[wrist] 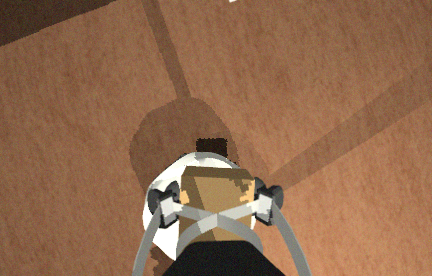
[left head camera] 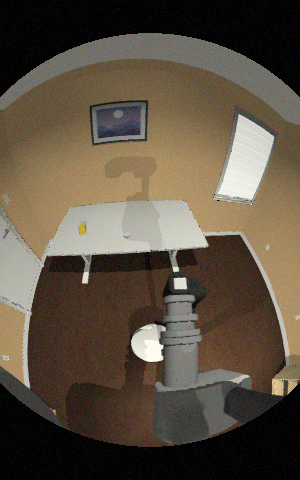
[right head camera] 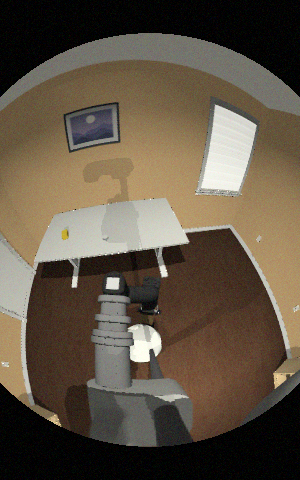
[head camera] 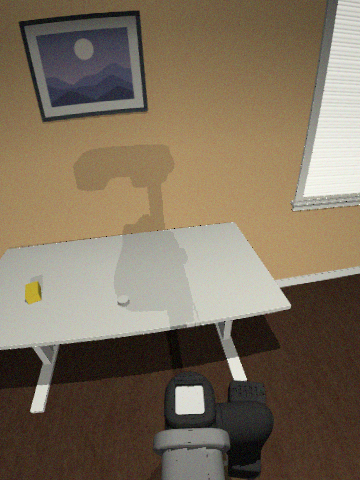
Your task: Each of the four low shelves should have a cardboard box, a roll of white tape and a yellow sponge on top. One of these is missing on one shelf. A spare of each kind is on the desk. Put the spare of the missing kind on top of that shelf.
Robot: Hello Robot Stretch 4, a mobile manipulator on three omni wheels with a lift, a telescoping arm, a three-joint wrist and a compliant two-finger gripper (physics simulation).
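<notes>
My gripper is shut on a cardboard box in the wrist view, one fingertip on each side of it, above the floor and the white round thing. In the head camera view the fingers are hidden. A yellow sponge lies on the left part of the white desk. A roll of white tape lies near the desk's front edge. Light wooden pieces, perhaps low shelves, show in part at the lower right; their tops cannot be made out.
A white round thing stands on the brown floor in front of the desk, below my arm. A door is at the left. A window and a picture are on the walls.
</notes>
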